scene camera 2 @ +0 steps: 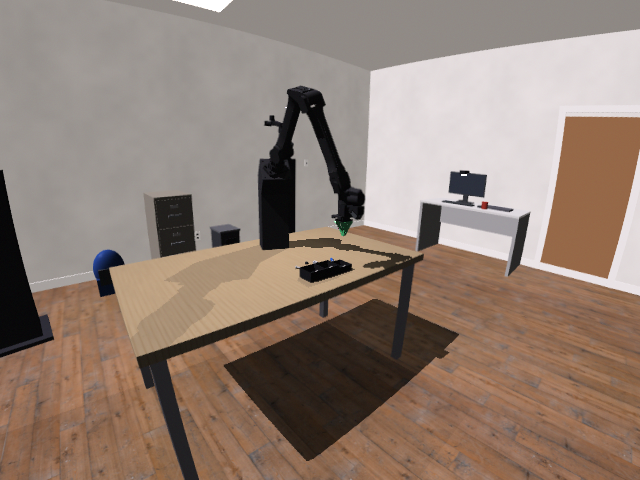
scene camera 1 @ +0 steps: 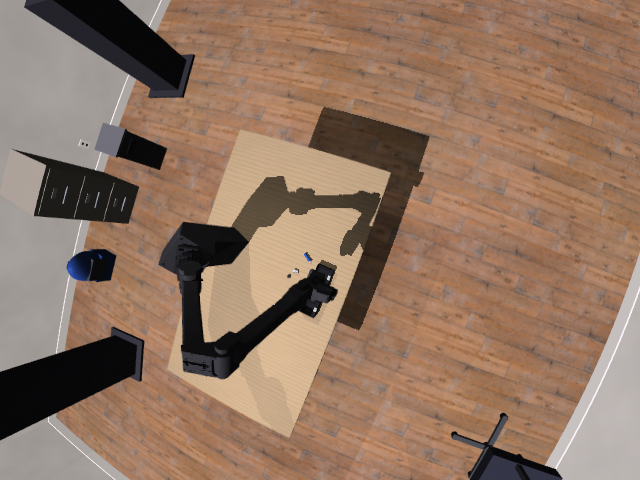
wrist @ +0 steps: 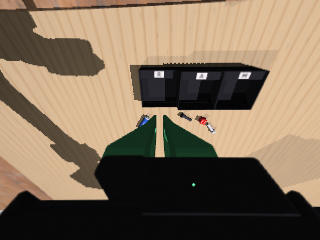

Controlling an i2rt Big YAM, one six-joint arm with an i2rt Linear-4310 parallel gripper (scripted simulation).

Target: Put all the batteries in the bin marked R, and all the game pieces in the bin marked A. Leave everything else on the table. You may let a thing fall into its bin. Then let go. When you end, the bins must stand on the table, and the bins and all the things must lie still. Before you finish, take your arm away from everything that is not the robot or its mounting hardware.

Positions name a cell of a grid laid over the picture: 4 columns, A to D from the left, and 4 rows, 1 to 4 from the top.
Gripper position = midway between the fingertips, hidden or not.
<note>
In view: the gripper (wrist: B2) and a black bin (scene camera 2: C3).
The black bin is seen too in the wrist view (wrist: C2).
</note>
